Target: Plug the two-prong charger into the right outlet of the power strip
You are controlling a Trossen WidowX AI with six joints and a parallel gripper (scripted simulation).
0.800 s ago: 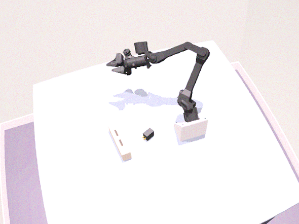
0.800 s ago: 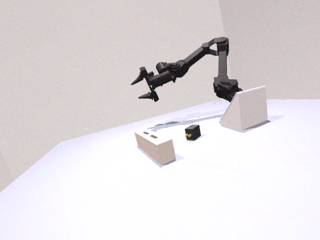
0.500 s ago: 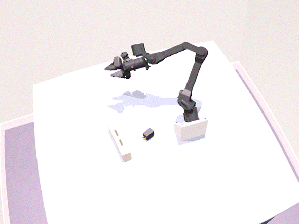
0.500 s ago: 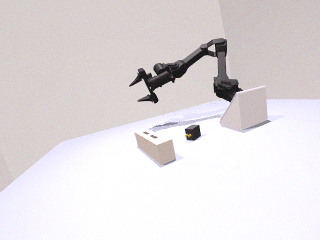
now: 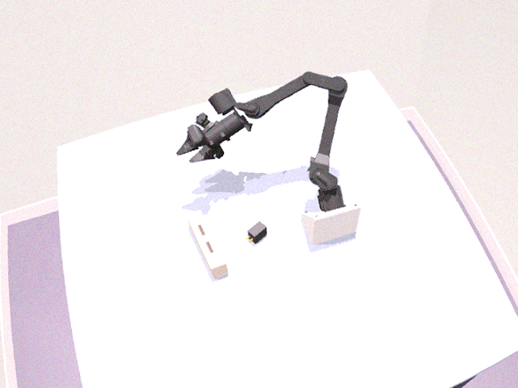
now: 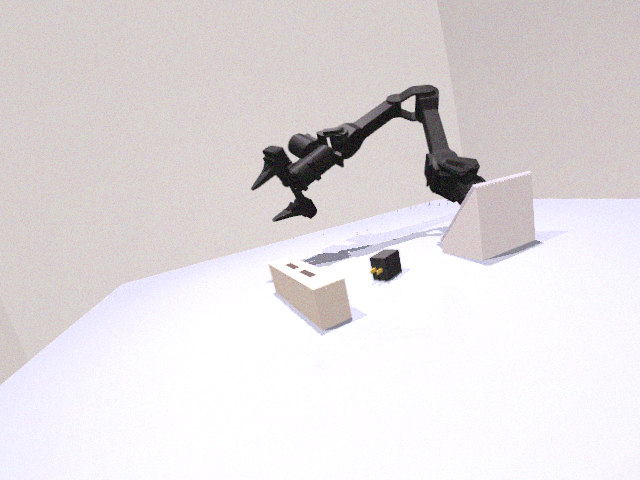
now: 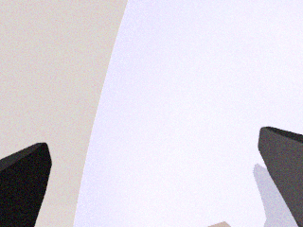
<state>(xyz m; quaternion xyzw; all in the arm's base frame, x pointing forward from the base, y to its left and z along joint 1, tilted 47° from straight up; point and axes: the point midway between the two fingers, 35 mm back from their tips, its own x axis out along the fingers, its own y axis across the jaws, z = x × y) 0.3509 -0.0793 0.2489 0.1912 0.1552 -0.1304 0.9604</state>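
Now: the black two-prong charger 15 cm behind my gripper tip, 23 cm to the left of it and 14 cm below it.
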